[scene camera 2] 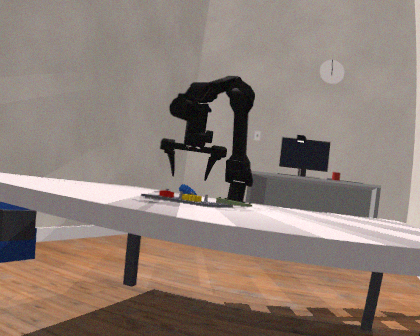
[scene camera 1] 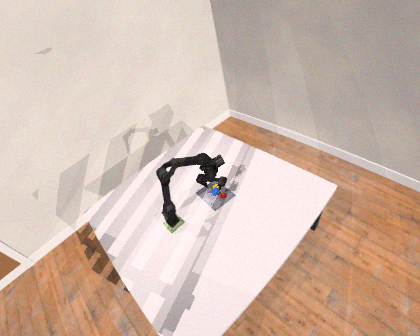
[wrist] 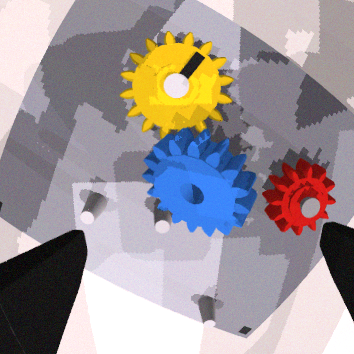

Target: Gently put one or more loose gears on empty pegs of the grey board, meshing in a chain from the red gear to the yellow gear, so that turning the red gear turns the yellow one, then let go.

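Where they show: gripper, fingertip midpoint: [scene camera 2: 189, 178] [scene camera 1: 213, 188] [wrist: 207, 240]; arm's base, origin of the base link: [scene camera 2: 234, 201] [scene camera 1: 173, 221].
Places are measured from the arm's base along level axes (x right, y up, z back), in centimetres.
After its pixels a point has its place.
Observation:
The grey board [scene camera 1: 215, 204] @(x 13.2, y -0.5, z -25.5 cm) [wrist: 125, 245] @(x 5.1, y -0.5, z -26.9 cm) lies on the table. The yellow gear [scene camera 1: 216, 186] [scene camera 2: 192, 198] @(x 3.8, y 0.2, z -38.8 cm) [wrist: 152, 97] @(x 3.9, y 1.0, z -35.5 cm) and the red gear [scene camera 1: 223, 195] @(x 13.9, y 1.2, z -33.0 cm) [scene camera 2: 166, 193] @(x 12.5, y 0.4, z -35.4 cm) [wrist: 286, 201] @(x 12.1, y 1.0, z -33.2 cm) sit on pegs. The blue gear [scene camera 1: 215, 192] @(x 8.7, y 2.4, z -31.4 cm) [scene camera 2: 187, 189] @(x 6.7, y 2.3, z -35.0 cm) [wrist: 210, 192] @(x 7.7, y 2.7, z -32.8 cm) lies tilted between them, beside a bare peg [wrist: 162, 220] @(x 6.3, y 1.6, z -30.2 cm); no peg shows through its hole. Its edge overlaps the yellow teeth in the wrist view, and a narrow gap shows towards the red gear. My gripper [scene camera 1: 213, 185] @(x 7.6, y 5.4, z -31.8 cm) [scene camera 2: 190, 177] @(x 7.6, y 5.4, z -31.8 cm) [wrist: 207, 240] @(x 7.6, y 5.4, z -31.8 cm) is wide open and empty above the board and blue gear.
Two more bare pegs stand on the board, one at the left [wrist: 94, 206] @(x 2.9, y 1.0, z -29.4 cm) and one near the lower corner [wrist: 207, 310] @(x 11.2, y 0.8, z -24.8 cm) in the wrist view. The arm's green base plate [scene camera 1: 173, 226] @(x 2.9, y 0.3, z 2.3 cm) [scene camera 2: 242, 203] @(x -3.8, y -0.3, z -5.4 cm) is on the white table [scene camera 1: 280, 200] @(x 45.3, y -1.3, z -50.4 cm) beside the board.

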